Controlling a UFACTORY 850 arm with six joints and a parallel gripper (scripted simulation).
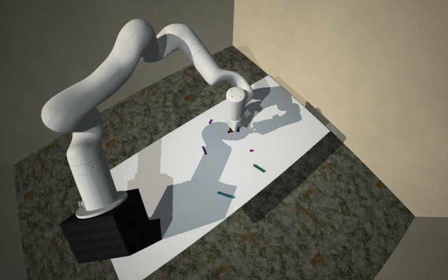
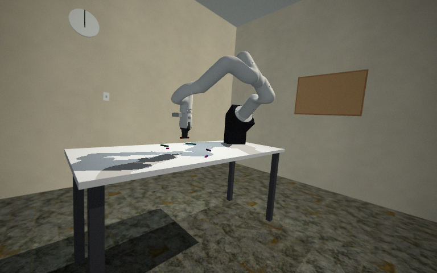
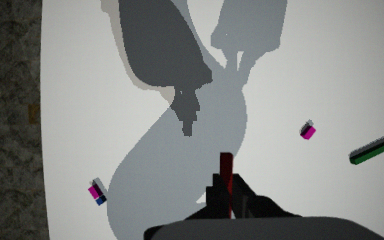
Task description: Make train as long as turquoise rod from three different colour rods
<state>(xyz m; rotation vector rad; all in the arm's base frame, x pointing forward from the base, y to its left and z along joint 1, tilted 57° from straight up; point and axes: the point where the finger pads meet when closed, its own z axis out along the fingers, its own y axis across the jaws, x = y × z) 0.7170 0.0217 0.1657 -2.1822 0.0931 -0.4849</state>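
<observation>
Now: hand 9 cm past the blue rod, 17 cm to the right of it and 12 cm above it. From my hand the other things lie so: red rod (2 cm below); green rod (4 cm ahead, 27 cm to the right, 12 cm below); purple rod (21 cm behind, 12 cm below).
</observation>
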